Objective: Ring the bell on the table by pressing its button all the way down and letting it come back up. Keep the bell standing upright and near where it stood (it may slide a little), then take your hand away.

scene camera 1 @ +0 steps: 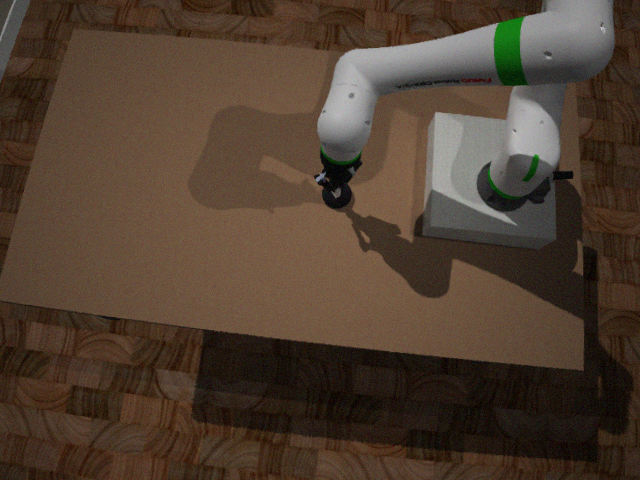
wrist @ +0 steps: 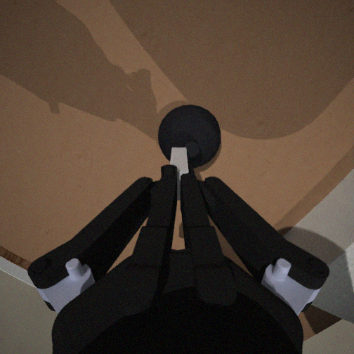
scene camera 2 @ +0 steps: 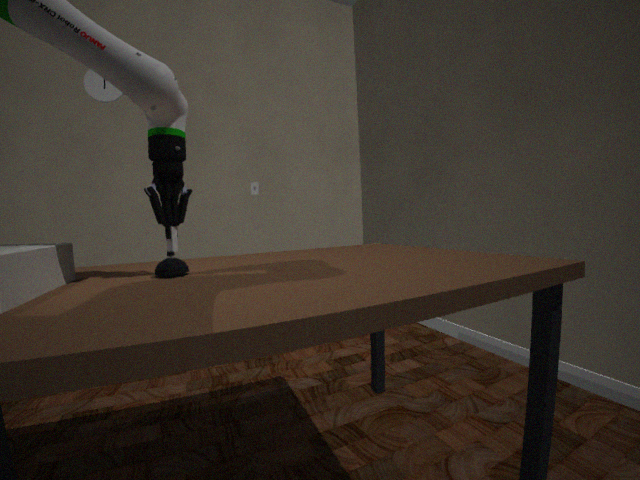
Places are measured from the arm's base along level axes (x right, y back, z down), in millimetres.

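Pixels of known places: gripper, fingertip midpoint: (scene camera 1: 335,193) (scene camera 2: 172,251); arm's base, origin of the base link: (scene camera 1: 503,186).
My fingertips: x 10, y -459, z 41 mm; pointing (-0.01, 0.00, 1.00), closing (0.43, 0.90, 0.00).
Ahead of a thing's pixels: the offset from my fingertips to its top centre. Level surfaces: height alone.
The bell @[dx +16, dy +7, dz +0 mm] (scene camera 1: 337,203) (scene camera 2: 171,268) (wrist: 188,124) is a dark dome standing upright on the table @[dz +63 mm] (scene camera 1: 206,268) (scene camera 2: 413,268) (wrist: 75,150). Its small dark button @[dx +16, dy +7, dz +0 mm] (scene camera 2: 170,253) (wrist: 192,149) shows at the top of the dome; in the wrist view it is just right of the light fingertip pad. My gripper (scene camera 1: 336,191) (scene camera 2: 172,241) (wrist: 178,158) is shut, with nothing between its fingers, and points down over the bell. The fingertips are very close to the button in scene camera 2. Whether they touch it, I cannot tell. In scene camera 1 the button is hidden.
The arm's light grey base block (scene camera 1: 483,231) (scene camera 2: 31,276) (wrist: 325,225) stands on the table, to the right of the bell in scene camera 1. The arm (scene camera 1: 434,64) (scene camera 2: 113,56) reaches over the table from that block. Shadows of the arm fall around the bell.
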